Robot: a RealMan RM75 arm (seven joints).
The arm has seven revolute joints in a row. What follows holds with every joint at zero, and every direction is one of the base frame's.
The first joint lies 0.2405 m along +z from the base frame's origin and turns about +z.
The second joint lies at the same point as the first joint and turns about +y.
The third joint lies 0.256 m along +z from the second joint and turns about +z.
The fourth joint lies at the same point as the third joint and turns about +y.
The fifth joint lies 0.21 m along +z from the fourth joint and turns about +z.
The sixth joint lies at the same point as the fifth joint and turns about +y.
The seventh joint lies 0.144 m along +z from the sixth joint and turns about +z.
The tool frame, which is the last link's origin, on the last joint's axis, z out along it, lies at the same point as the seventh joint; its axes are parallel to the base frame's.
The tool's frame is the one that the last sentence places.
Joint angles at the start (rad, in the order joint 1, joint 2, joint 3, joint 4, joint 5, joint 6, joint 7):
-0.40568 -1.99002 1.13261 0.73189 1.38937 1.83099 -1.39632
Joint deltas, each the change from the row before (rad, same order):
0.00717 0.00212 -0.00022 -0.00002 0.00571 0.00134 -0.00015
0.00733 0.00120 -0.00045 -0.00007 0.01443 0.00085 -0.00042
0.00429 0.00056 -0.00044 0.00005 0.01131 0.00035 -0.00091
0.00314 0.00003 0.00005 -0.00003 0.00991 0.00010 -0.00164
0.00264 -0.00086 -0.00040 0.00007 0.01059 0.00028 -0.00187
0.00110 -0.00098 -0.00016 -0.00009 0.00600 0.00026 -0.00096
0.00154 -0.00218 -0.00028 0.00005 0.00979 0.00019 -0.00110
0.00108 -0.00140 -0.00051 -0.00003 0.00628 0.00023 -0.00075
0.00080 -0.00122 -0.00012 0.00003 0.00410 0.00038 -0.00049
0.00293 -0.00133 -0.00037 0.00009 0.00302 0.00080 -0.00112
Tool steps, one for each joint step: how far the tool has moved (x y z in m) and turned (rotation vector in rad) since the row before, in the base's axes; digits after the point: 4 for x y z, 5 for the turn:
-0.0029 -0.0018 0.0002 -0.00274 0.00630 0.00620
-0.0035 -0.0023 -0.0009 -0.00725 0.01304 0.00667
-0.0023 -0.0015 -0.0008 -0.00598 0.00990 0.00436
-0.0017 -0.0013 -0.0009 -0.00632 0.00838 0.00383
-0.0015 -0.0013 -0.0012 -0.00686 0.00790 0.00346
-0.0006 -0.0007 -0.0008 -0.00419 0.00397 0.00151
-0.0008 -0.0011 -0.0015 -0.00647 0.00611 0.00187
-0.0006 -0.0007 -0.0009 -0.00400 0.00374 0.00143
-0.0003 -0.0006 -0.0007 -0.00303 0.00214 0.00075
-0.0008 -0.0010 -0.0006 -0.00297 0.00082 0.00317

